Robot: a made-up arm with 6 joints. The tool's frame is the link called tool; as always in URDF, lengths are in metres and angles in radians. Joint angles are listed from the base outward.
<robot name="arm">
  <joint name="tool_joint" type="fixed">
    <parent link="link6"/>
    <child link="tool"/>
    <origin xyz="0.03 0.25 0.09"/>
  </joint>
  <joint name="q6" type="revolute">
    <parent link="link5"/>
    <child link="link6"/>
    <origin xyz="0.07 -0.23 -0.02"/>
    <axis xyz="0 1 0"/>
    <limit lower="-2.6" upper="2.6"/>
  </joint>
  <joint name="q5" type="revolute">
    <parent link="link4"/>
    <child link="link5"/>
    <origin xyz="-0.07 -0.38 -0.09"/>
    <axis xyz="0 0 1"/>
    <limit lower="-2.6" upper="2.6"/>
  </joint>
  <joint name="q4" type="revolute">
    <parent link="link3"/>
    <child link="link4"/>
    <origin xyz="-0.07 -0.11 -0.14"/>
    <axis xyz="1 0 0"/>
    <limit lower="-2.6" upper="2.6"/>
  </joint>
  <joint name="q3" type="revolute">
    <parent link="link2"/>
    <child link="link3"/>
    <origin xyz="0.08 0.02 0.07"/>
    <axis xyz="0 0 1"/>
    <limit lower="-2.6" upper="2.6"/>
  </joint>
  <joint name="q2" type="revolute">
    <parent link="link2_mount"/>
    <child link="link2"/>
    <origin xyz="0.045 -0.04 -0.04"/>
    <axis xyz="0 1 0"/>
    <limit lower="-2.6" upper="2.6"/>
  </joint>
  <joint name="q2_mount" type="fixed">
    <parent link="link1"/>
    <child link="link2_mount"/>
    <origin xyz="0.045 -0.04 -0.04"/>
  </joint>
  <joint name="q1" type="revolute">
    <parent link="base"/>
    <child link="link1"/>
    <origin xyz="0 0 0.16"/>
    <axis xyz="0 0 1"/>
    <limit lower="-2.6" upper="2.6"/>
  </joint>
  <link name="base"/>
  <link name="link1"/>
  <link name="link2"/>
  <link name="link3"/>
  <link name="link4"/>
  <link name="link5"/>
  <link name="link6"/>
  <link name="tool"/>
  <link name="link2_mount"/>
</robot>
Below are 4 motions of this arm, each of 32 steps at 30 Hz.
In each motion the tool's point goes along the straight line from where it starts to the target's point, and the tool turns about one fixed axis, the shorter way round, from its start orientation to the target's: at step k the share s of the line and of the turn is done. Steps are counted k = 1, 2, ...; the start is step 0. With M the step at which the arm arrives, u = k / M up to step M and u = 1 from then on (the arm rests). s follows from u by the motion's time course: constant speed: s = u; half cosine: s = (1 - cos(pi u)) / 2; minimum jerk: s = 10 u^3 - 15 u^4 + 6 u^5.
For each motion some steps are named. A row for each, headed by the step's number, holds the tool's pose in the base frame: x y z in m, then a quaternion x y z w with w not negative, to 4 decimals.
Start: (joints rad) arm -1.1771 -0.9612 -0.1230 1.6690 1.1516 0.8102
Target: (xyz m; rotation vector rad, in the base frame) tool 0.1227 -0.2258 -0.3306 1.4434 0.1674 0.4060
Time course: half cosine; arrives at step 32
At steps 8, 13, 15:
8: 0.0703 -0.3068 -0.1340 -0.0357 -0.4090 0.2593 0.8742
13: 0.0831 -0.2870 -0.1820 0.1531 -0.3068 0.2590 0.9030
15: 0.0890 -0.2779 -0.2042 0.2383 -0.2545 0.2547 0.9020

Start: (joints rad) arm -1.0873 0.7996 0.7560 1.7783 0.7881 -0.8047
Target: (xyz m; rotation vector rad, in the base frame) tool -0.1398 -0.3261 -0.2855 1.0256 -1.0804 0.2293
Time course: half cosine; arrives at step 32
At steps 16, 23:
16: -0.1901 -0.1092 -0.2402 0.6458 -0.5124 -0.1874 0.5341
23: -0.1582 -0.2468 -0.2689 0.5417 -0.5078 -0.0030 0.6698

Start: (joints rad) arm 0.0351 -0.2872 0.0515 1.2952 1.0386 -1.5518
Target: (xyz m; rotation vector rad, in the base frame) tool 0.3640 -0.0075 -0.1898 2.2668 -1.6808 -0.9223
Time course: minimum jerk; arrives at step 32
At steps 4, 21, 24, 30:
4: 0.1555 -0.1999 -0.3837 0.6874 -0.7022 0.0174 0.1843
21: 0.3162 -0.0516 -0.2343 0.7532 -0.6036 -0.2368 0.1104
24: 0.3421 -0.0277 -0.2102 0.7580 -0.5828 -0.2764 0.0974
30: 0.3635 -0.0079 -0.1902 0.7606 -0.5644 -0.3088 0.0865

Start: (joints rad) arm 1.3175 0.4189 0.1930 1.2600 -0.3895 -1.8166
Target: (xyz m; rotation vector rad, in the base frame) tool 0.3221 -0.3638 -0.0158 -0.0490 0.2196 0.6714
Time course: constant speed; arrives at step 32
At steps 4, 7, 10, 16, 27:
4: 0.1868 -0.2033 -0.2635 0.3310 -0.1625 0.0568 0.9278
7: 0.2013 -0.2205 -0.2370 0.2957 -0.1344 0.0881 0.9417
10: 0.2158 -0.2377 -0.2104 0.2594 -0.1059 0.1191 0.9525
16: 0.2448 -0.2721 -0.1574 0.1845 -0.0480 0.1799 0.9650
27: 0.2979 -0.3351 -0.0600 0.0418 0.0593 0.2848 0.9558

